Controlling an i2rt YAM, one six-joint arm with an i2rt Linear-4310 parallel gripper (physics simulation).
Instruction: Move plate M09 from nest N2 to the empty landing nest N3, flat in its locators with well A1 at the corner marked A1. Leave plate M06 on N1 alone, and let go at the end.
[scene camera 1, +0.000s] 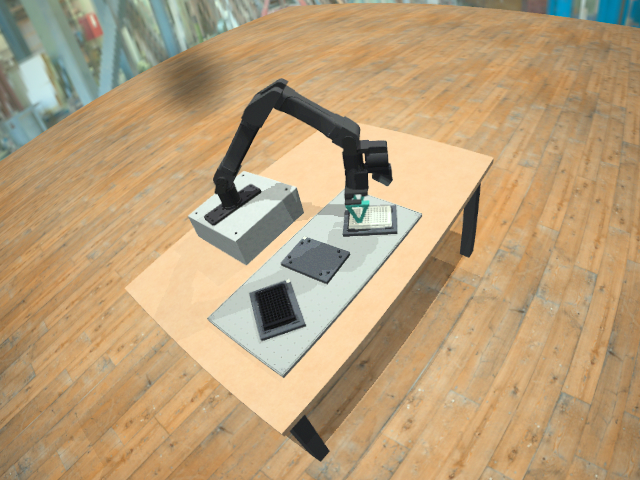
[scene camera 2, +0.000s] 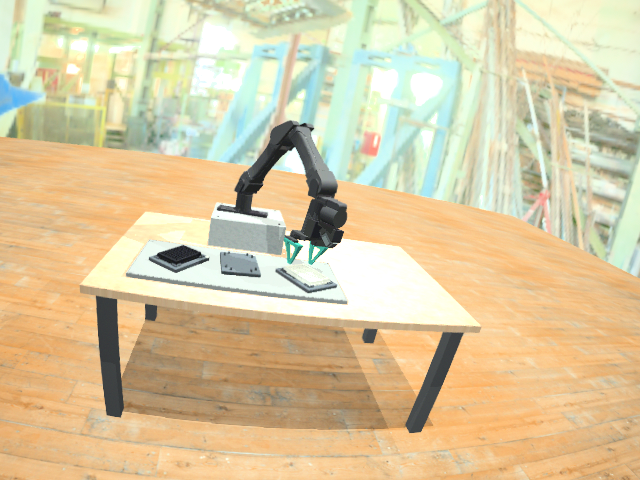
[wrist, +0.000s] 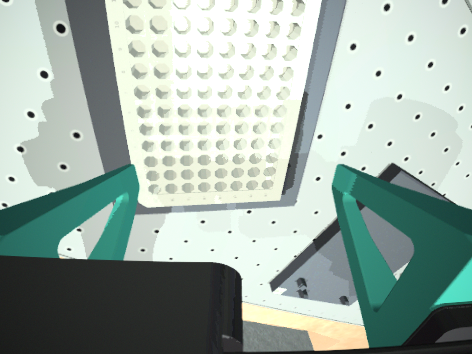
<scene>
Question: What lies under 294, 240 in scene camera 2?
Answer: My gripper.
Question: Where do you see my gripper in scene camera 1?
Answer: At 359, 213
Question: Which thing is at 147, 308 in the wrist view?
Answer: My gripper.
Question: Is my gripper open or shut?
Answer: Open.
</scene>
